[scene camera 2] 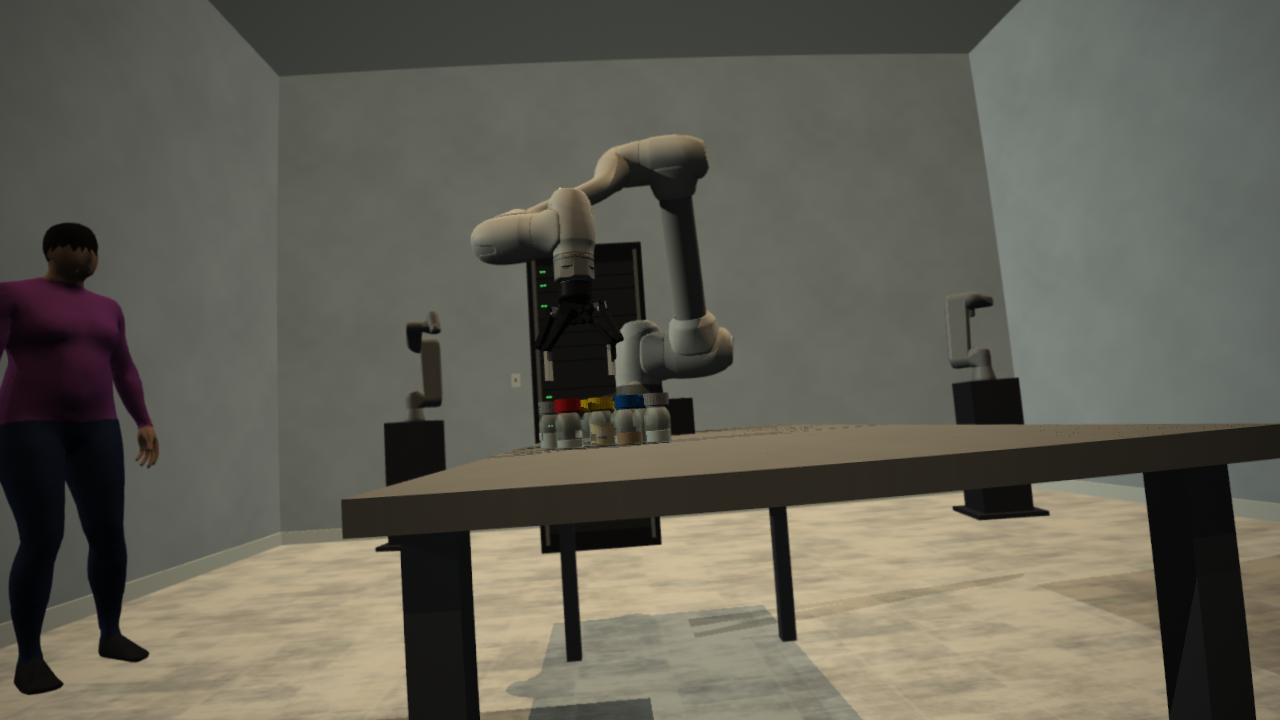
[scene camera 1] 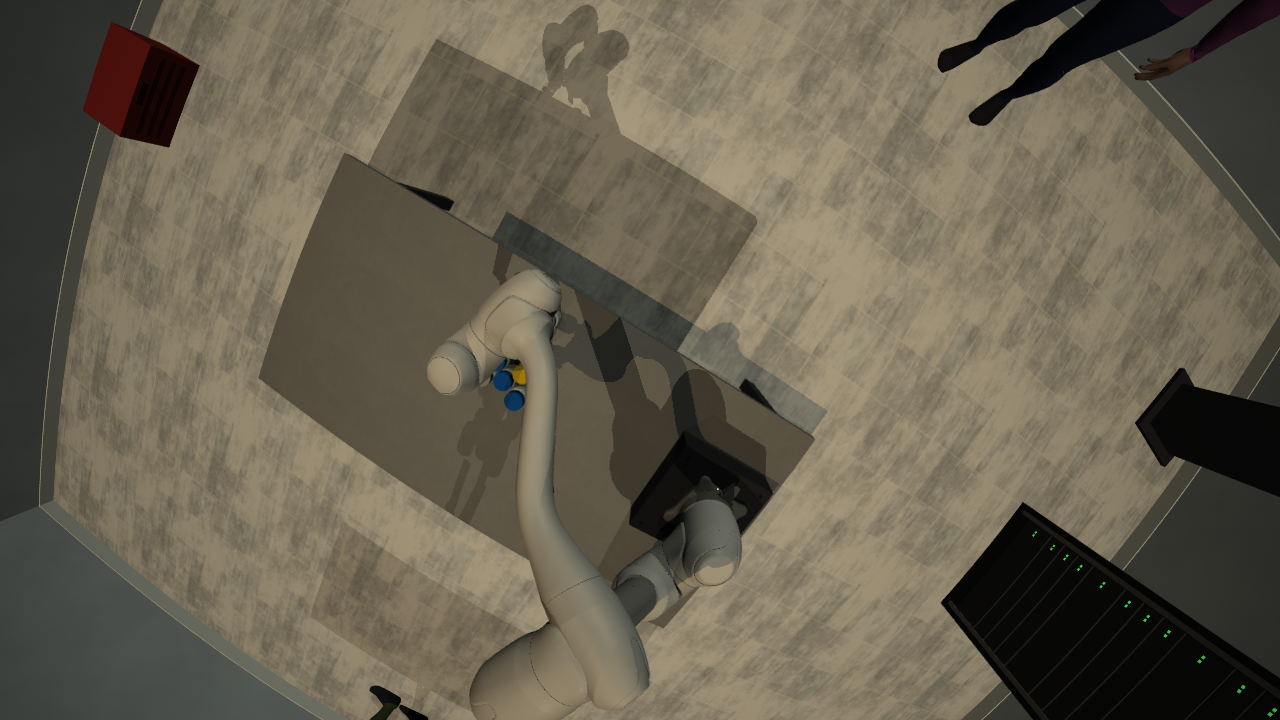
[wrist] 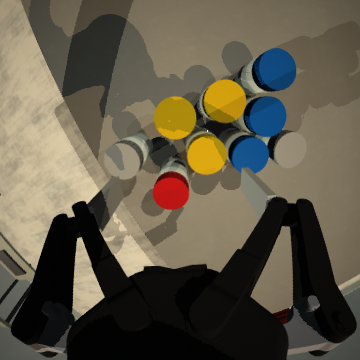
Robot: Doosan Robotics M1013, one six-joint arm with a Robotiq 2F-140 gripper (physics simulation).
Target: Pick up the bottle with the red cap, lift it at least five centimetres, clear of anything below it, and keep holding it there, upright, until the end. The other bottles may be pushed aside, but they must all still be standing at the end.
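Seen in the pictures: gripper, between the fingertips: (scene camera 2: 580, 378) (wrist: 179, 182); arm's base, origin of its link: (scene camera 1: 705, 512).
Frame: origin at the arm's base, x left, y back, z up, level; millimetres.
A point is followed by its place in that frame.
Observation:
The red-capped bottle (scene camera 2: 568, 422) {y -787, x -65, z -52 mm} (wrist: 171, 191) {y -756, x -69, z -2 mm} stands upright on the table at the edge of a cluster of bottles. In the wrist view it lies between the lines of the two fingers, nearer the camera's lower side than the other caps. My gripper (scene camera 2: 580, 365) {y -725, x -47, z 43 mm} (wrist: 179, 182) {y -725, x -47, z 43 mm} is open and empty, above the bottle tops. A yellow-capped bottle (wrist: 206, 154) {y -714, x -8, z -2 mm} stands close beside the red one, and a grey-capped bottle (wrist: 123, 160) {y -693, x -121, z -2 mm} stands on its other side, near the left finger. In scene camera 1 the arm hides the red cap and the gripper.
Two more yellow caps (wrist: 175, 117) {y -657, x -36, z -2 mm} (wrist: 225, 101) {y -652, x 30, z -2 mm}, three blue caps (wrist: 250, 154) {y -728, x 52, z -2 mm} (wrist: 265, 116) {y -681, x 80, z -2 mm} (wrist: 275, 69) {y -624, x 104, z -2 mm} and another grey cap (wrist: 288, 149) {y -734, x 111, z -2 mm} belong to the cluster; one blue cap is near the right fingertip. The table (scene camera 1: 358, 295) {y -1238, x 241, z -108 mm} (scene camera 2: 805, 456) {y -1391, x 320, z -107 mm} has its edge left of the cluster in the wrist view.

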